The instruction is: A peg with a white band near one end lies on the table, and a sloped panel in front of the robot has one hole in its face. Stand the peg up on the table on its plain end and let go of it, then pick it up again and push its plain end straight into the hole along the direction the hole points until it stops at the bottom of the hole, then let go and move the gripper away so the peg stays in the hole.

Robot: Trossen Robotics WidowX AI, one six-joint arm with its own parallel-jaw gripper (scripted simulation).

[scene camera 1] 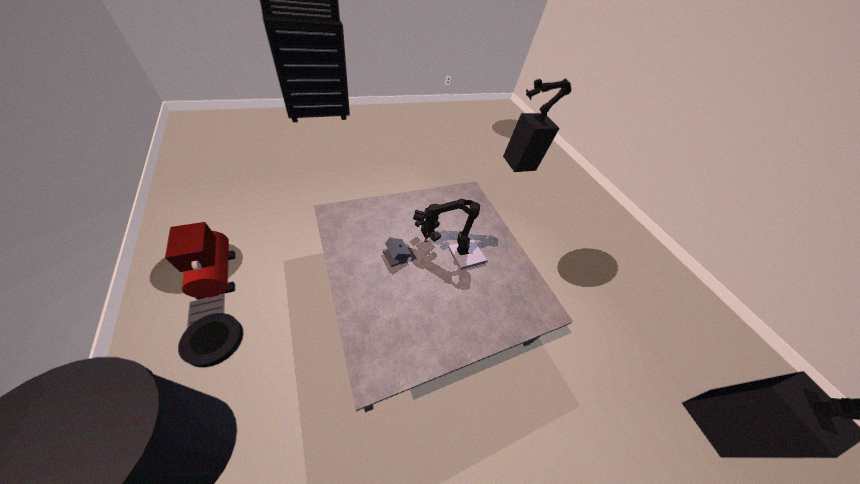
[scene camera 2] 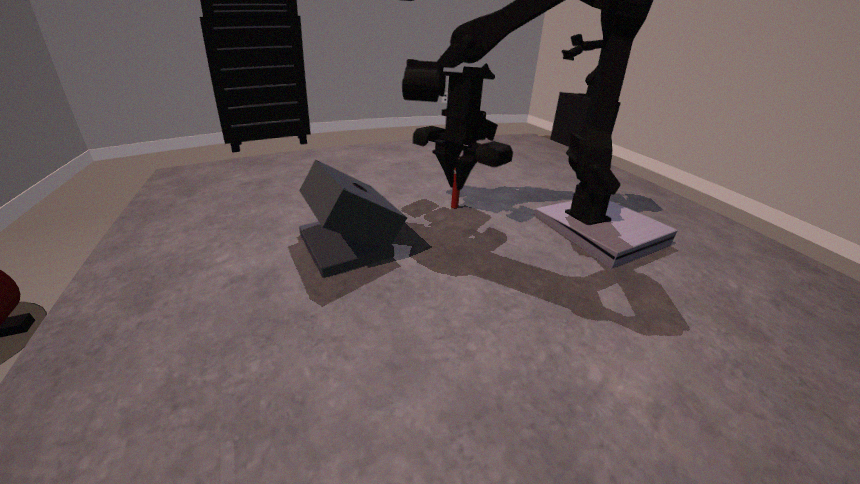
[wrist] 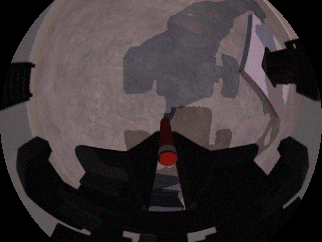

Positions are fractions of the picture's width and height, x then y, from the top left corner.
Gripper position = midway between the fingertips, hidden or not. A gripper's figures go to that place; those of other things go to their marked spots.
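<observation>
Dark sloped panel (scene camera 2: 0.43, 0.45): 43 cm from the lens. Gripper (scene camera 2: 0.53, 0.39): 62 cm from the lens.
</observation>
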